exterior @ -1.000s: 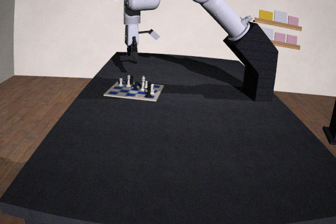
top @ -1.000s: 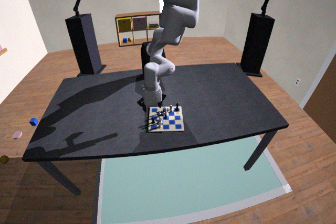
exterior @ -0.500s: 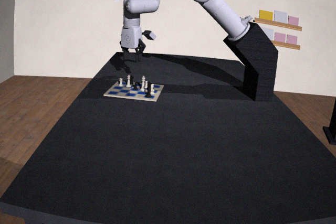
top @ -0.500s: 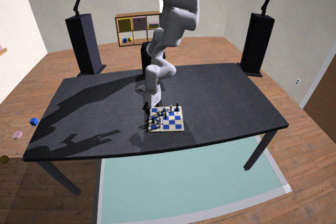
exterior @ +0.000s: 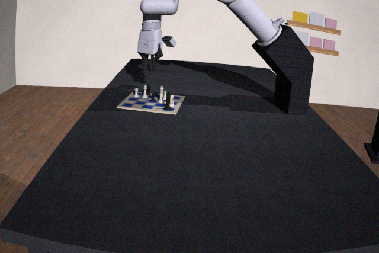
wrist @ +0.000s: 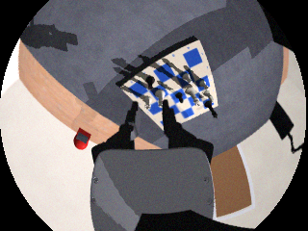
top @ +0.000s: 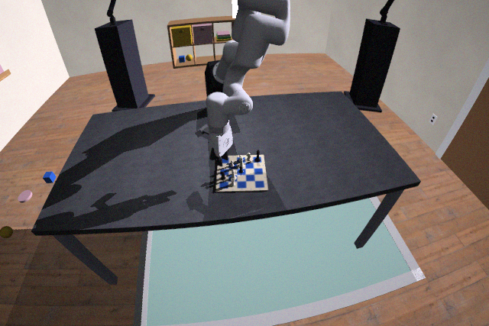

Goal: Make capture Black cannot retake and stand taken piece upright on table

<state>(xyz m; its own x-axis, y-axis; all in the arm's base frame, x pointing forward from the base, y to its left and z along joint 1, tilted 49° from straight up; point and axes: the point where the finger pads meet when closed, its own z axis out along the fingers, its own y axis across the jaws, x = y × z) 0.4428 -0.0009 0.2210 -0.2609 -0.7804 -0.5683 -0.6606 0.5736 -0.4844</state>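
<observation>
My hand is 50 mm past the blue-and-cream chessboard, 70 mm to the right of it and 120 mm above it. From my hand the other things lie so: white piece: 80 mm behind, 70 mm to the left, 90 mm below.
</observation>
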